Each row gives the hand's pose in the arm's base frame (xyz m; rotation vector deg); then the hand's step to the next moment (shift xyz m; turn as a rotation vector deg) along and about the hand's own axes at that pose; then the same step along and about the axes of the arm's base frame.
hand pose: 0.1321 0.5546 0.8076 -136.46 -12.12 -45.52
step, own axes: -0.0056 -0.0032 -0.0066 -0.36 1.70 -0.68
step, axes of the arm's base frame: -0.0088 -0.0012 0.0025 -0.07 -1.75 -0.64
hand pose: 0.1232 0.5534 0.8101 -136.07 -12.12 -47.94
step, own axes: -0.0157 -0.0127 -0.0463 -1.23 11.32 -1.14
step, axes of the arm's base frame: -0.0406 -0.0165 0.0252 2.22 -9.72 -5.62
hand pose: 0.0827 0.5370 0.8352 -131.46 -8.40 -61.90
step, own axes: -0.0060 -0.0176 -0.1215 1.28 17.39 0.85
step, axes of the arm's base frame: -0.0911 -0.0522 0.0639 7.26 -13.95 -7.59
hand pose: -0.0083 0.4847 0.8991 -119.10 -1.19 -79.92
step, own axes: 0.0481 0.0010 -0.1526 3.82 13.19 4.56
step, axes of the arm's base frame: -0.1050 -0.0929 0.0770 10.00 -9.52 -4.32
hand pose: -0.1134 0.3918 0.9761 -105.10 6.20 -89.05
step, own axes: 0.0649 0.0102 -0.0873 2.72 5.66 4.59
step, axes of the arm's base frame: -0.0561 -0.0797 0.0493 6.92 -3.41 -1.00
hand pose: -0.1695 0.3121 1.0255 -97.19 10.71 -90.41
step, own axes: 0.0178 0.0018 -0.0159 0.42 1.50 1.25
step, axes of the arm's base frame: -0.0097 -0.0188 0.0112 1.80 -0.71 -0.50
